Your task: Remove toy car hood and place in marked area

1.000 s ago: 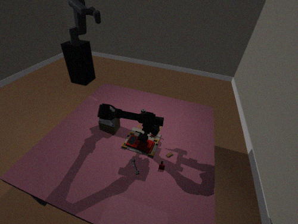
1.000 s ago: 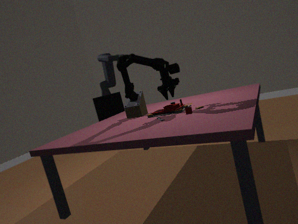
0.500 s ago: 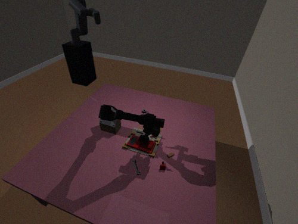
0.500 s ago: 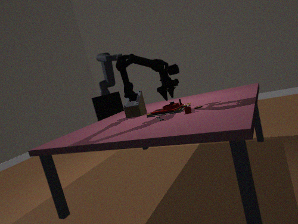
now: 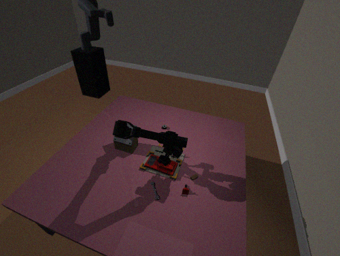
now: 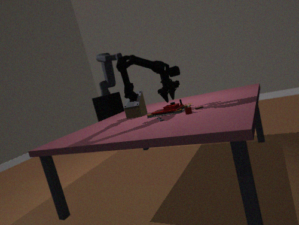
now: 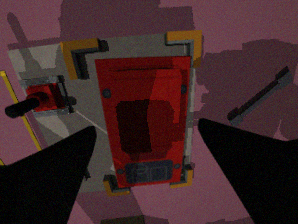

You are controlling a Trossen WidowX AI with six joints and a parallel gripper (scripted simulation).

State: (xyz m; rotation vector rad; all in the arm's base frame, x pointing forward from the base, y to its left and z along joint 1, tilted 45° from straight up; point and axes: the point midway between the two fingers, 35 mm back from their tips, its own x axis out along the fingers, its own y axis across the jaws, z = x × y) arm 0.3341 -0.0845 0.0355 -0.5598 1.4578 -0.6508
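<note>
The hood is 40 mm below my gripper tip. Round my gripper tip: tan brick (190 mm ahead, 70 mm below, 10 mm to the right); then grey wrench (180 mm to the right, 80 mm below, 20 mm behind).
</note>
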